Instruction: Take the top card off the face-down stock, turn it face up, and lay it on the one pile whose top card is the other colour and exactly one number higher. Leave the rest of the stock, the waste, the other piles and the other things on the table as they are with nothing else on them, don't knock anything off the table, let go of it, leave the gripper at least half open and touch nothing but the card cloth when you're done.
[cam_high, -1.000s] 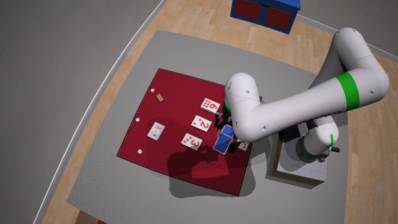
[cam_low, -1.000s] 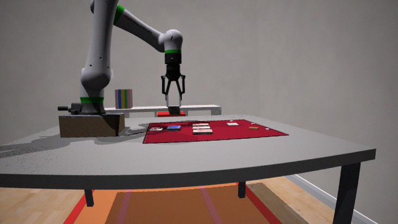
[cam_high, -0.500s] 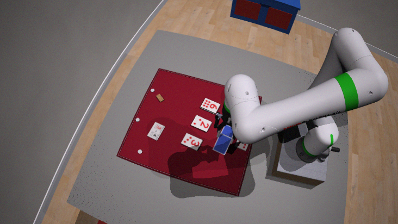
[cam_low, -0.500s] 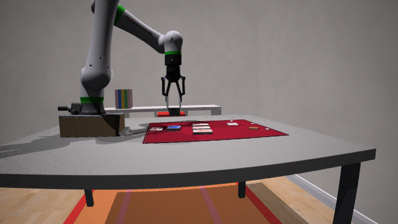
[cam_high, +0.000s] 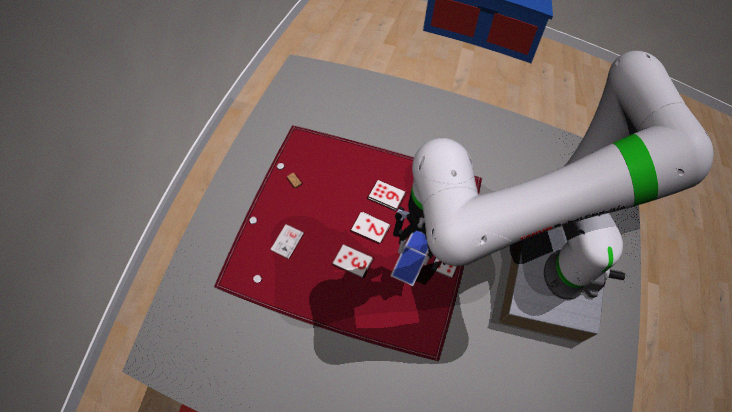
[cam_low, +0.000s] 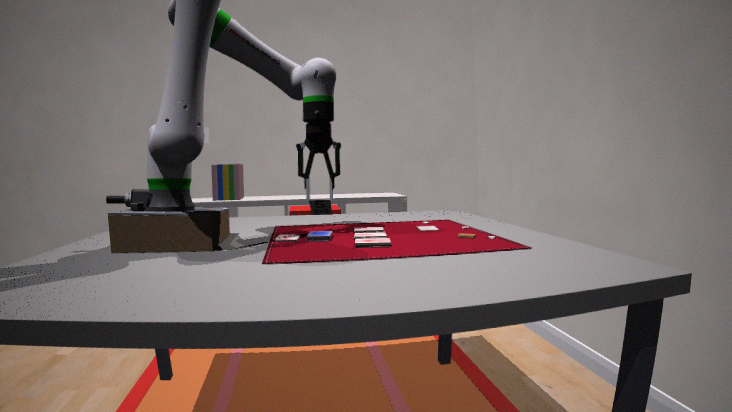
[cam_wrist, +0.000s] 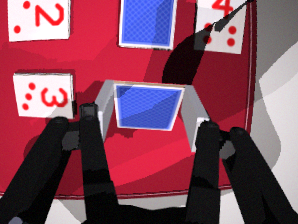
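Right now my hand is 5 cm above the black 5 card, 2 cm to the right of it and 1 cm short of it. The rest, counted from my hand: red card cloth: 17 cm ahead, 15 cm below, 8 cm to the right; then brown block: 39 cm ahead, 19 cm to the right, 13 cm below.
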